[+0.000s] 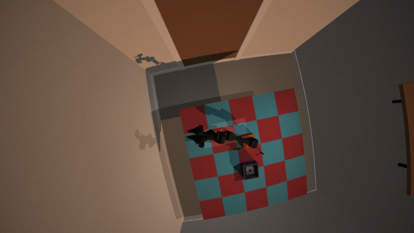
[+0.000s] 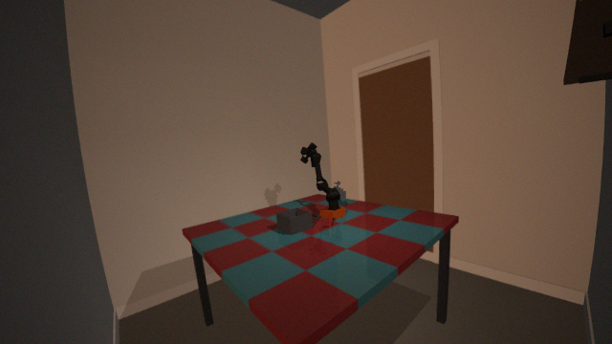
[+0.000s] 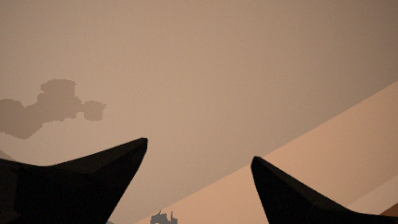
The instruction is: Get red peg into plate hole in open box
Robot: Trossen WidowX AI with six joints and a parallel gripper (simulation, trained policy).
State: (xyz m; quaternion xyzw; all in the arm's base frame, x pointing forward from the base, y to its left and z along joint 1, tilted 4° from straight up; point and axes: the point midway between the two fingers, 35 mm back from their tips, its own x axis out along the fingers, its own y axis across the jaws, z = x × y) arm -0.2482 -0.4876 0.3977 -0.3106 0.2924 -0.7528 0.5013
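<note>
The red peg lies 41 cm ahead of my gripper tip, 65 cm to the left of it and 41 cm below it. The rest, counted from my gripper tip: dark grey box: 55 cm ahead, 48 cm to the left, 42 cm below.
</note>
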